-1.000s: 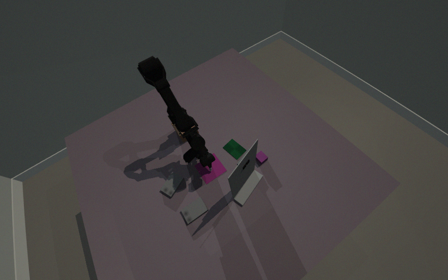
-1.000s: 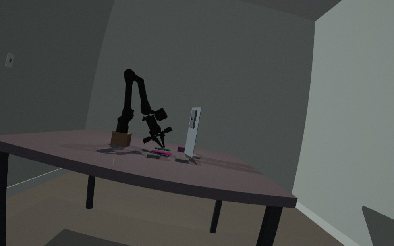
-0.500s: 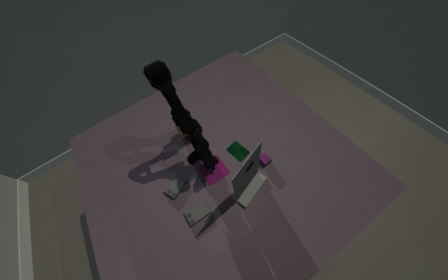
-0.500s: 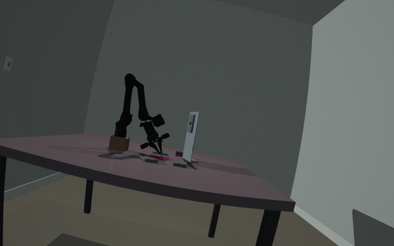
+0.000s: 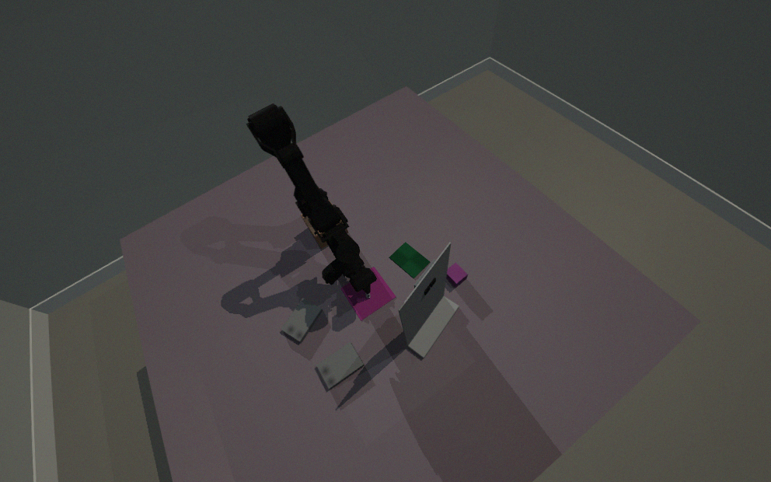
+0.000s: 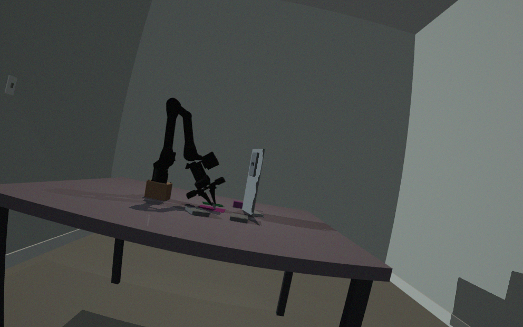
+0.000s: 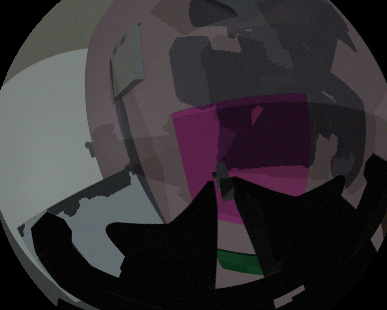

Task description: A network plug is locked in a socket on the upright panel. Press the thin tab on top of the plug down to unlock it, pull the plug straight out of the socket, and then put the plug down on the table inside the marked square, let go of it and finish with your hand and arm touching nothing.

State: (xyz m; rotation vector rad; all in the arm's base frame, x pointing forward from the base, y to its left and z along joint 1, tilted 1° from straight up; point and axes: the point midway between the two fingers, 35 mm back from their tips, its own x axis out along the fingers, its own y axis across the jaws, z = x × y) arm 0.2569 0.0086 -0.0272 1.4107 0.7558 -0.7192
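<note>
Now: gripper tip 2 cm above the magenta square and 1 cm past it. From my gripper tip the other things lie so: upright grey panel: 16 cm ahead, 12 cm above, 10 cm to the left; then green board: 16 cm to the left, 3 cm behind, 2 cm below.
</note>
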